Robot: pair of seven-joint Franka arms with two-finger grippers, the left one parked.
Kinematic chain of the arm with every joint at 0, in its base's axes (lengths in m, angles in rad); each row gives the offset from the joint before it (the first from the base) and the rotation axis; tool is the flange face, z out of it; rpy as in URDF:
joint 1: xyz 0 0 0.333 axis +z
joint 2: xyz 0 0 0 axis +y
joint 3: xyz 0 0 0.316 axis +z
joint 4: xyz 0.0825 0 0 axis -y
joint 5: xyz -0.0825 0 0.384 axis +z
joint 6: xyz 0 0 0 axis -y
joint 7: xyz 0.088 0 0 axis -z
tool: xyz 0 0 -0.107 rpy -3.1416 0 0
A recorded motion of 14 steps. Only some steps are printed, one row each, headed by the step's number.
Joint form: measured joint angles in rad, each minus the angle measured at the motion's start. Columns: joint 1, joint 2, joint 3, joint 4, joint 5, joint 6, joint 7.
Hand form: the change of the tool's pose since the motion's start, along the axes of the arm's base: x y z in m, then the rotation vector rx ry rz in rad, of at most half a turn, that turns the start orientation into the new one. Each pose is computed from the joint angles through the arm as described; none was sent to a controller.
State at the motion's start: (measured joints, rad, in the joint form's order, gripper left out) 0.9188 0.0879 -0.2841 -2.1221 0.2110 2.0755 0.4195
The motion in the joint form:
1: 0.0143 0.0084 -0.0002 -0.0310 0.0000 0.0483 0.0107
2: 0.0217 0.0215 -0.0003 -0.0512 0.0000 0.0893 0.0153
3: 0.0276 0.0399 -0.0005 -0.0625 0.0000 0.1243 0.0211
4: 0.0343 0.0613 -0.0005 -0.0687 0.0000 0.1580 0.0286
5: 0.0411 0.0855 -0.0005 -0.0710 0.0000 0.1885 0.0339
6: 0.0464 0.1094 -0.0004 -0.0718 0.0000 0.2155 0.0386
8: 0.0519 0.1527 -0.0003 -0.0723 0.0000 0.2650 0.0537
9: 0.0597 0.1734 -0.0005 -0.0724 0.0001 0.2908 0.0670
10: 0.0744 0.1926 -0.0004 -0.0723 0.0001 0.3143 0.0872
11: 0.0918 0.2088 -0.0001 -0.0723 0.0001 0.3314 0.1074
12: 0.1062 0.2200 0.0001 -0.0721 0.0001 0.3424 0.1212
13: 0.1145 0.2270 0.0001 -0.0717 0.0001 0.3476 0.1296
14: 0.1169 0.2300 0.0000 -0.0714 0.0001 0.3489 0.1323
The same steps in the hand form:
1: -0.0062 0.0029 -0.0142 -0.0038 -0.0112 -0.0040
2: -0.0088 0.0043 -0.0265 -0.0073 -0.0225 -0.0073
3: -0.0097 0.0061 -0.0382 -0.0128 -0.0326 -0.0120
4: -0.0101 0.0091 -0.0493 -0.0184 -0.0440 -0.0168
5: -0.0102 0.0125 -0.0605 -0.0251 -0.0543 -0.0185
6: -0.0100 0.0152 -0.0712 -0.0322 -0.0630 -0.0203
8: -0.0082 0.0183 -0.0902 -0.0451 -0.0801 -0.0336
9: -0.0091 0.0217 -0.0991 -0.0506 -0.0902 -0.0410
10: -0.0128 0.0280 -0.1073 -0.0563 -0.0994 -0.0477
11: -0.0182 0.0352 -0.1145 -0.0626 -0.1050 -0.0509
12: -0.0230 0.0410 -0.1195 -0.0670 -0.1086 -0.0504
13: -0.0258 0.0442 -0.1226 -0.0705 -0.1097 -0.0505
14: -0.0267 0.0451 -0.1240 -0.0724 -0.1095 -0.0508

